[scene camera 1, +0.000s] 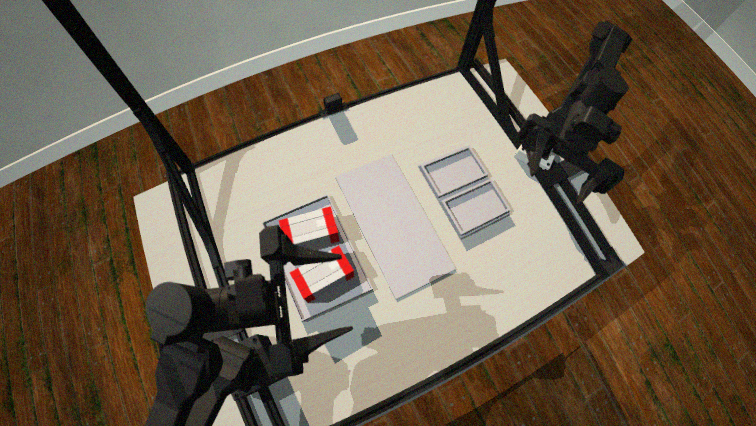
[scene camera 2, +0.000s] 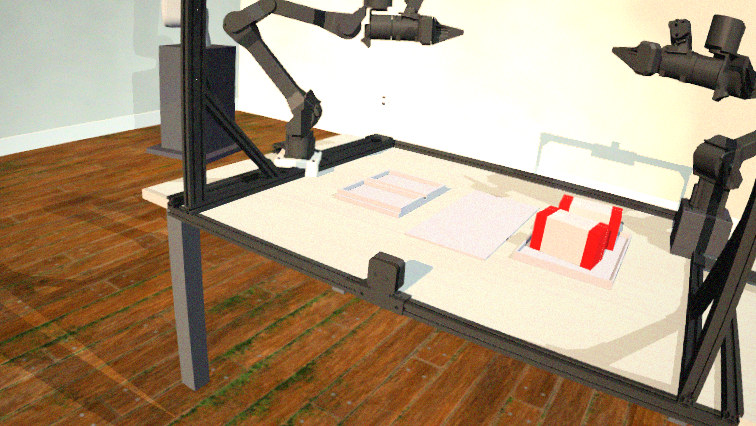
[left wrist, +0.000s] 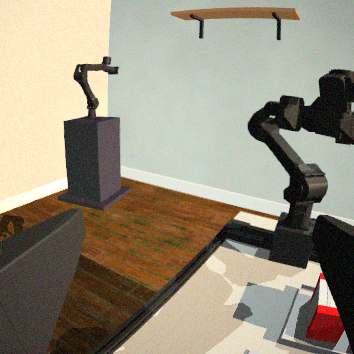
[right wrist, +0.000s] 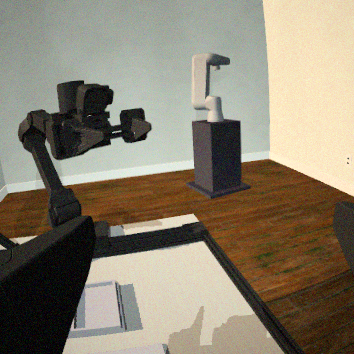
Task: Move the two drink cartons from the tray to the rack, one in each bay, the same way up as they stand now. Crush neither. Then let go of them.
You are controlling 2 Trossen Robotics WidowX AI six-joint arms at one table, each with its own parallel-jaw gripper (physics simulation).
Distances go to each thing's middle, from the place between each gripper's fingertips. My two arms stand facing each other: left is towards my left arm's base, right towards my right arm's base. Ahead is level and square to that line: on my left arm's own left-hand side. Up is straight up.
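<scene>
The pale mat point(scene camera 1: 406, 247) is 220 mm to the left of my right hand, 130 mm behind it and 370 mm below it. Then there's the grey tray point(scene camera 1: 358, 285), which is 360 mm below my right hand, 170 mm behind it and 20 mm to the left of it.
From my left hand, you'd find the grey tray 330 mm to the right, 240 mm behind and 350 mm below. As for the pale mat, my left hand is 200 mm past it, 130 mm to the left of it and 360 mm above it.
</scene>
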